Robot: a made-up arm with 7 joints. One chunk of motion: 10 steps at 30 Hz.
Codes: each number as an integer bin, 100 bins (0 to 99) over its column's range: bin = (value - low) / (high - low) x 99, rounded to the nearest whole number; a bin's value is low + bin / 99 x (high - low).
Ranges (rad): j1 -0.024..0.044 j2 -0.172..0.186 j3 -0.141..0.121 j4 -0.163..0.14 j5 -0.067..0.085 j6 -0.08..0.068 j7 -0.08..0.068
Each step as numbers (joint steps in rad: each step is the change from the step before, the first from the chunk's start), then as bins.
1 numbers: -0.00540 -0.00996 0.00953 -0.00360 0.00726 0.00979 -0.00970
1 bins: 27 45 57 52 48 60 47
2 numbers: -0.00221 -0.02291 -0.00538 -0.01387 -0.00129 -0.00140 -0.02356
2 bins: 32 41 51 49 43 53 38
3 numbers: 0.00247 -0.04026 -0.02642 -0.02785 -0.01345 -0.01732 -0.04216
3 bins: 39 36 43 44 35 42 25
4 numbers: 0.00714 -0.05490 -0.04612 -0.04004 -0.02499 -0.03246 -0.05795
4 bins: 45 32 36 40 27 32 15
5 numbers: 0.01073 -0.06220 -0.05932 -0.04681 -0.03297 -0.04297 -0.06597
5 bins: 51 30 31 38 22 25 9
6 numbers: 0.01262 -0.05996 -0.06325 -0.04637 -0.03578 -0.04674 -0.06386
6 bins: 53 31 29 38 20 22 11
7 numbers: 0.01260 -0.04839 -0.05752 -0.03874 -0.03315 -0.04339 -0.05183
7 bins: 53 34 32 41 22 24 19
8 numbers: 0.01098 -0.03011 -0.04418 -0.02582 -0.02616 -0.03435 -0.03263
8 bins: 51 39 37 45 27 31 32
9 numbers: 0.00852 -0.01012 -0.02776 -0.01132 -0.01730 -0.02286 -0.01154
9 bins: 47 45 43 50 32 38 46
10 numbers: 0.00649 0.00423 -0.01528 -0.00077 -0.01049 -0.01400 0.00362
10 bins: 44 49 48 53 37 44 56
